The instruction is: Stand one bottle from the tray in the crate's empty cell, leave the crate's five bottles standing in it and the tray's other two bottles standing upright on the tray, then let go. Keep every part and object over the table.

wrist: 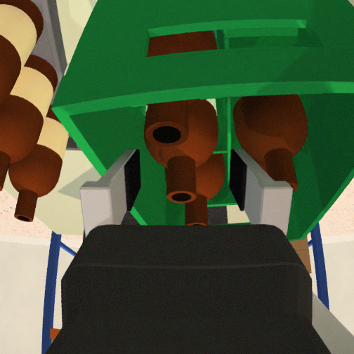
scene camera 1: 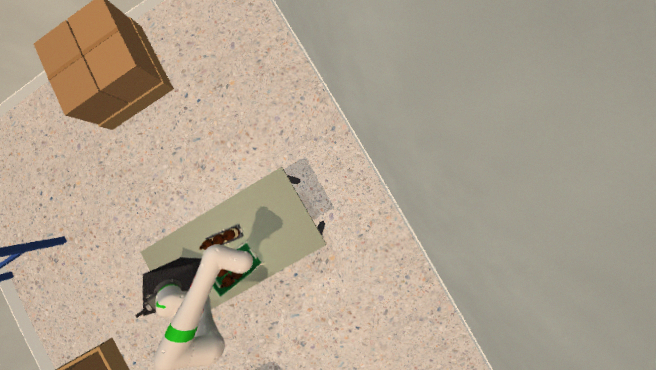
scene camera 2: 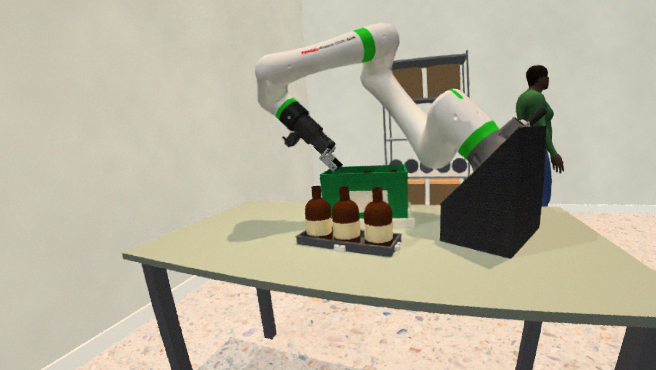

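Where they show: gripper, fingertip midpoint: (scene camera 2: 338, 168); arm's base, link origin: (scene camera 1: 168, 289) (scene camera 2: 498, 161).
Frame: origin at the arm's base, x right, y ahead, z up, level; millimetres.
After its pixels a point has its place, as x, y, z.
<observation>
My gripper (scene camera 2: 335, 164) {122, 472, -21} (wrist: 184, 167) is open, tilted, with its tips close to the upper rim at the left end of the green crate (scene camera 2: 396, 195) {65, 282, -105} (wrist: 225, 72) in the scene camera 2 view. Nothing is between its fingers. In the wrist view, brown bottles stand in the crate, among them a left one (wrist: 202, 127) and a right one (wrist: 270, 120); others are partly hidden. The slot in the crate wall shows brown at left and green at right. Three bottles (scene camera 2: 318, 212) {-92, 489, -112} (scene camera 2: 346, 215) {-113, 409, -115} (scene camera 2: 378, 215) {-133, 325, -108} stand upright on the dark tray (scene camera 2: 320, 243) {-110, 485, -195} (wrist: 49, 27). The arm hides the gripper in the scene camera 1 view.
The tray stands alongside the crate on the green table (scene camera 1: 295, 215) {119, 952, -207} (scene camera 2: 210, 260) {-230, 757, -207}. The black wedge-shaped robot base (scene camera 2: 490, 210) {-133, 60, -99} stands at the right in the scene camera 2 view. A shelf rack and a person are in the background there. Large cardboard boxes (scene camera 1: 100, 55) are on the floor.
</observation>
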